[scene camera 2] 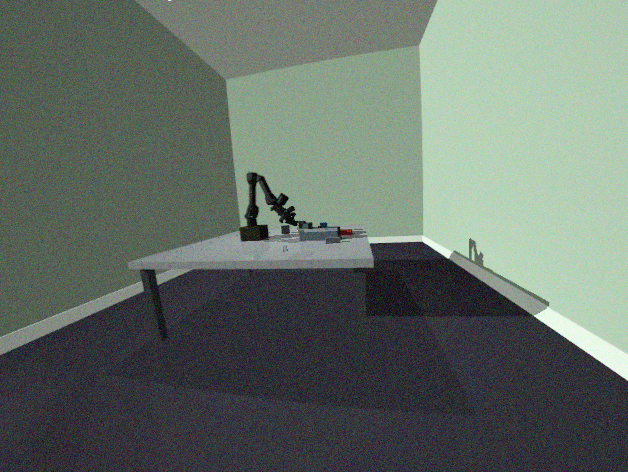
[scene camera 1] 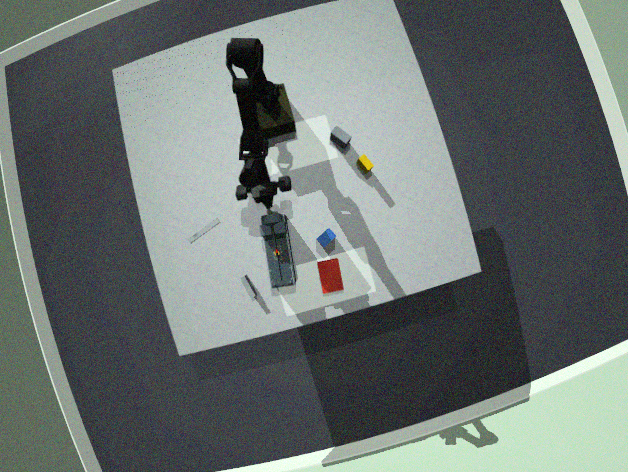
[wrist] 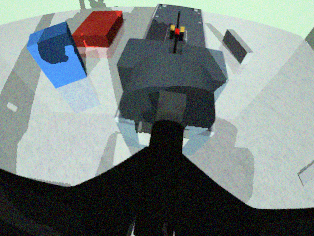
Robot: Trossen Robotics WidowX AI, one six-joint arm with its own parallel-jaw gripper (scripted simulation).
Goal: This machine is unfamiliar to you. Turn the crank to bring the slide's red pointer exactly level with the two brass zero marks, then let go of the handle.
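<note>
Scene camera 1 shows the gripper (scene camera 1: 269, 207) together with a slide machine (scene camera 1: 274, 229). In the wrist view the gripper (wrist: 161, 155) appears again, as does the slide machine (wrist: 156, 62), and here a flat red block (wrist: 97, 30) and a blue block (wrist: 53, 48) can be seen as well.
</note>
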